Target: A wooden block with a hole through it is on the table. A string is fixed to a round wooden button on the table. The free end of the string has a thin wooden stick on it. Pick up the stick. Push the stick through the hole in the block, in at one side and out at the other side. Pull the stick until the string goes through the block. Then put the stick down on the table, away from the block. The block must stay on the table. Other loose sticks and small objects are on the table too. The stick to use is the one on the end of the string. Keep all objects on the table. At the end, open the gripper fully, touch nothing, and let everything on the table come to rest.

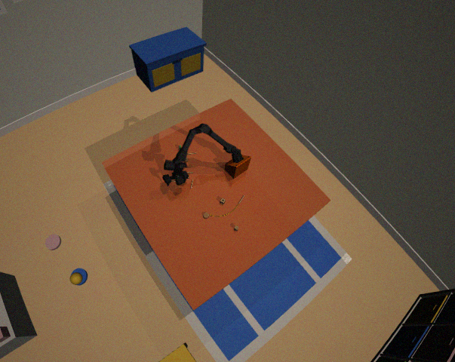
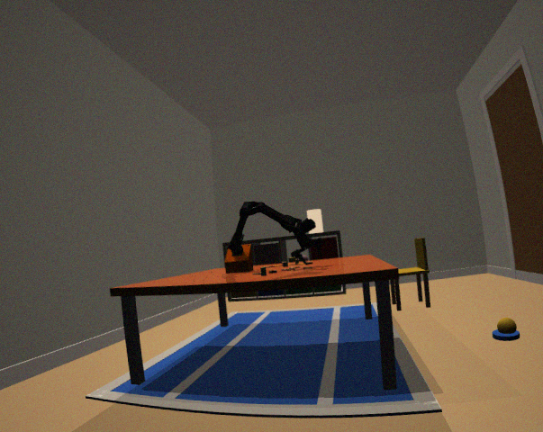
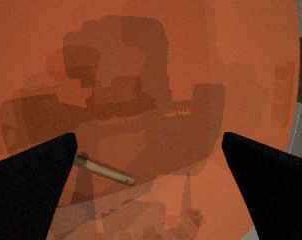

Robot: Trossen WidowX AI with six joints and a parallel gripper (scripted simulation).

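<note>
Right now the wooden block is 32 cm to the left of my gripper tip, 21 cm behind it and 2 cm below it. Round my gripper tip: green object 25 cm to the right, 23 cm behind, 1 cm below; then thin wooden stick 39 cm to the left, 32 cm behind, 3 cm below.
</note>
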